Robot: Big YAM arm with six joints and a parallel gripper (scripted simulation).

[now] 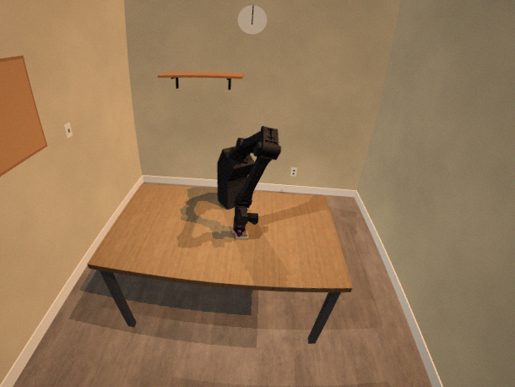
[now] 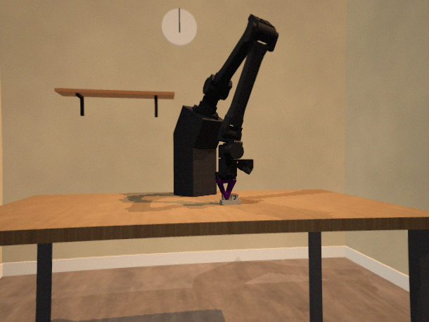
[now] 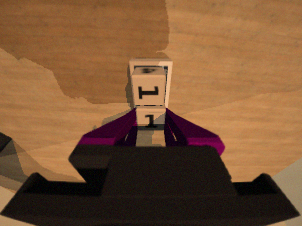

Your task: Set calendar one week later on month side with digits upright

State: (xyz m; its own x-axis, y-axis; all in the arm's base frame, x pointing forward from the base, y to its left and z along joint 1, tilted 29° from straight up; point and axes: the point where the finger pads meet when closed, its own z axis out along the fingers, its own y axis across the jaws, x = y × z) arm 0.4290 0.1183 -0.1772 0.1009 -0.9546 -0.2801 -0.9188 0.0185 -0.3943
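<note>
My hand is 20 mm to the right of the tray and 20 mm above it.
</note>
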